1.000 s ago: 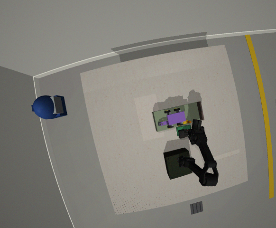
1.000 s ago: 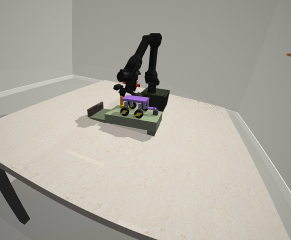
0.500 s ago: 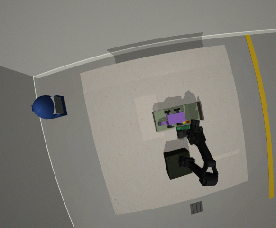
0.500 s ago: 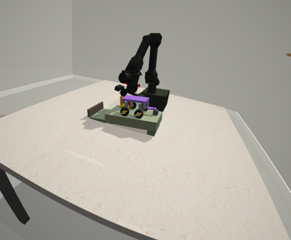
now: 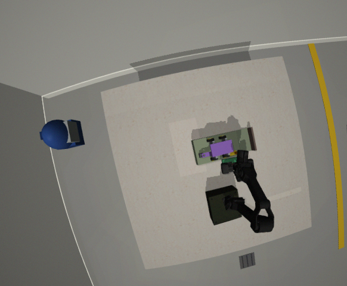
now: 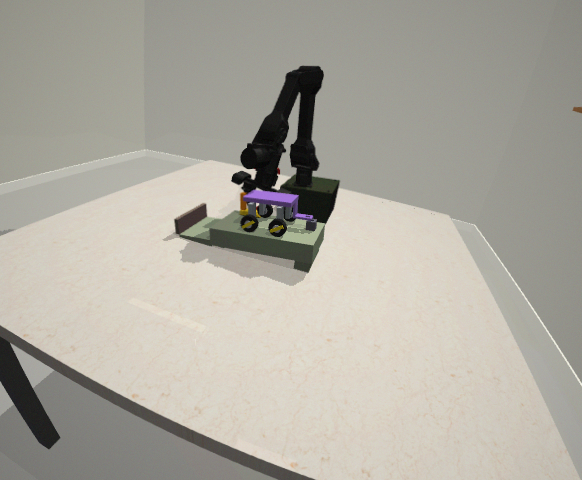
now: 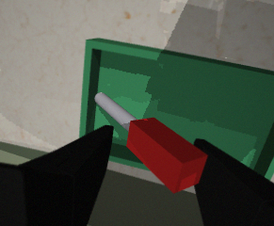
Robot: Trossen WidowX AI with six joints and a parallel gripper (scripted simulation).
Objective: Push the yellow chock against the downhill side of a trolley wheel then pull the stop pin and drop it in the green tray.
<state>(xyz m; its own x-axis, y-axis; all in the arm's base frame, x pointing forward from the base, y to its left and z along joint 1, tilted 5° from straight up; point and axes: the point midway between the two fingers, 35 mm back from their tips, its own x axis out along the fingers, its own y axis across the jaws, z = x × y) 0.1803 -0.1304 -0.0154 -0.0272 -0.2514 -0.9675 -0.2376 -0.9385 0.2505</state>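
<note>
Now: gripper tip 5 cm above the green tray and 1 cm to the right of it. The rest, counted from my gripper tip: ramp (14 cm ahead, 7 cm to the left); chock (7 cm ahead, 4 cm above); stop pin (1 cm to the right, 1 cm below).
</note>
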